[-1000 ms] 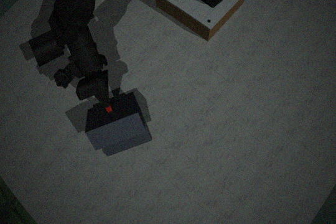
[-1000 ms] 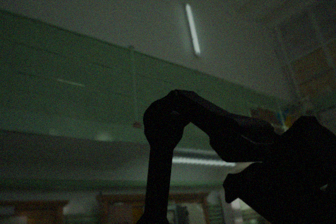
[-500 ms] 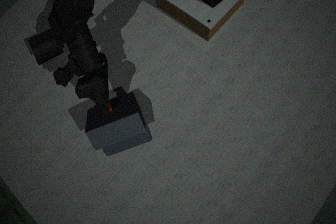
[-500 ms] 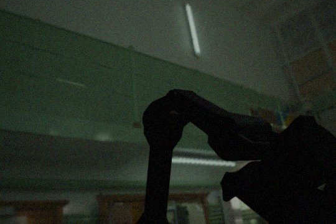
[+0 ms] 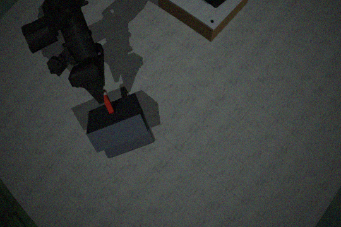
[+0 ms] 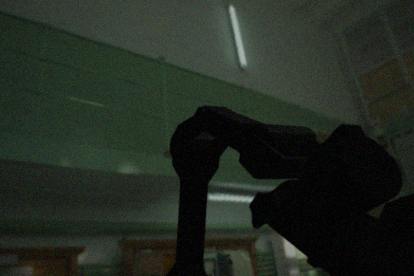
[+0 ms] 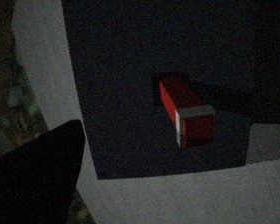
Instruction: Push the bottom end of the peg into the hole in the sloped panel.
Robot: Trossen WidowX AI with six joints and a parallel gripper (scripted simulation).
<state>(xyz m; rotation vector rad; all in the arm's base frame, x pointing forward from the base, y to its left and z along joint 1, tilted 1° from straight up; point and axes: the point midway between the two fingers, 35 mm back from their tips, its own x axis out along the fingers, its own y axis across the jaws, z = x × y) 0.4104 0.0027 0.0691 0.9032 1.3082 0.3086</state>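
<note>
Right now my gripper tip is 1 cm to the right of the red peg and 1 cm above it. Also, from my gripper tip: sloped dark panel (2 cm ahead, 5 cm to the left, 5 cm below).
</note>
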